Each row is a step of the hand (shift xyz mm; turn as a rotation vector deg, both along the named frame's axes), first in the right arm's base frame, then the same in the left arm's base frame.
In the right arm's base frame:
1: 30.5 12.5 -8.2 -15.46 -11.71 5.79
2: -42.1 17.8 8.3 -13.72 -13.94 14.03
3: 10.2 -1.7 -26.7 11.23 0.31 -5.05
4: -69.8 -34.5 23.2 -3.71 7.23 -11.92
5: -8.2 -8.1 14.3 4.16 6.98 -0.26
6: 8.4 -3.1 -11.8 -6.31 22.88 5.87
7: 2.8 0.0 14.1 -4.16 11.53 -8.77
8: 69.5 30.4 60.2 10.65 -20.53 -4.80
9: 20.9 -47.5 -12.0 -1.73 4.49 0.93
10: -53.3 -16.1 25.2 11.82 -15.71 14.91
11: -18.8 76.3 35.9 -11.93 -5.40 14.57
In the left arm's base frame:
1: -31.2 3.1 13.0 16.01 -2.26 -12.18
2: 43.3 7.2 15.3 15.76 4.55 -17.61
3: -15.0 -22.9 8.6 -11.96 -2.42 1.69
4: 72.1 -5.4 -37.0 1.61 -8.45 11.58
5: 10.5 8.1 -12.7 -3.98 3.31 6.26
6: -10.5 -10.4 1.4 7.78 13.37 18.94
7: -0.2 13.2 -5.8 2.72 -3.97 14.28
8: -56.5 78.6 0.0 -11.79 -10.69 -17.45
9: -23.8 -26.2 -39.8 1.97 2.34 3.83
10: 56.7 6.7 -21.9 -9.21 9.16 -20.98
11: 26.7 59.6 56.5 14.29 8.80 -10.11

